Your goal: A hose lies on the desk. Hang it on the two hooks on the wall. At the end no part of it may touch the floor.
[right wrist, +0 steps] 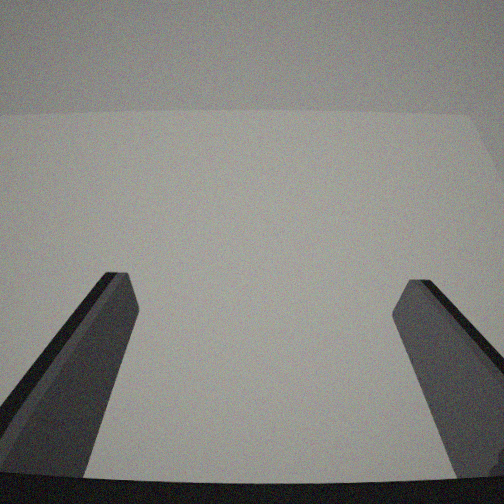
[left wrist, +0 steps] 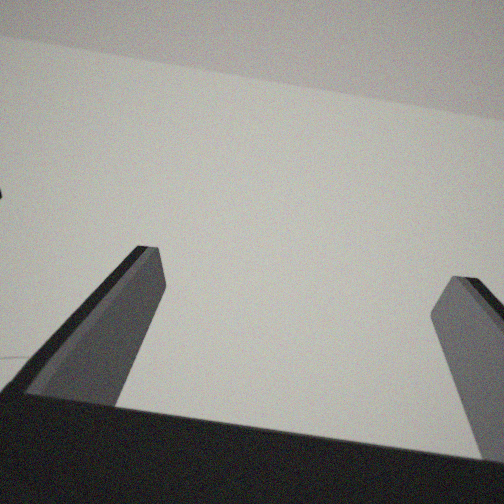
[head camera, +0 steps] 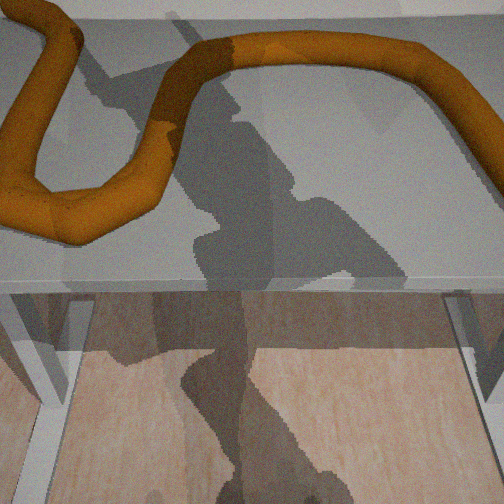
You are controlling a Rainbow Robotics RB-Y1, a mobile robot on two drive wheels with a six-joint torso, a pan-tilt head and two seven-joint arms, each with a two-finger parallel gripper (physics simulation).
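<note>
An orange hose (head camera: 165,120) lies in a winding line across the grey desk (head camera: 310,165) in the head view. It runs off the view at the top left and at the right edge. Neither gripper shows in the head view. My left gripper (left wrist: 300,270) is open and empty in the left wrist view, facing a plain grey surface. My right gripper (right wrist: 265,285) is open and empty in the right wrist view, facing a plain grey surface. The wall hooks are in no view.
The desk's front edge (head camera: 250,285) crosses the head view. Its white legs stand at the left (head camera: 50,380) and right (head camera: 480,370). A wooden floor (head camera: 325,415) lies below, with my shadow on it.
</note>
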